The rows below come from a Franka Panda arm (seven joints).
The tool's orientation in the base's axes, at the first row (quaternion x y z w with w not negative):
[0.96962 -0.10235 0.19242 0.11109]
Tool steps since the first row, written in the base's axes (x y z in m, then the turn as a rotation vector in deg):
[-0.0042 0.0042 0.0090 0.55 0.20 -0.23]
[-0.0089 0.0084 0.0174 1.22 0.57 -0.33]
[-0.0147 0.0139 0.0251 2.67 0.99 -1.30]
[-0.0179 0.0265 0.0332 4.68 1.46 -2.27]
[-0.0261 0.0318 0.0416 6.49 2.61 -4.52]
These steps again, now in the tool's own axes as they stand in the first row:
[-0.0009 -0.0014 -0.0107 0.38 -0.36 0.35]
[-0.0025 -0.0028 -0.0209 0.88 -0.90 0.58]
[-0.0055 -0.0053 -0.0313 1.75 -1.82 1.85]
[-0.0072 -0.0151 -0.0429 3.11 -2.92 3.31]
[-0.0121 -0.0167 -0.0547 3.68 -4.85 5.68]

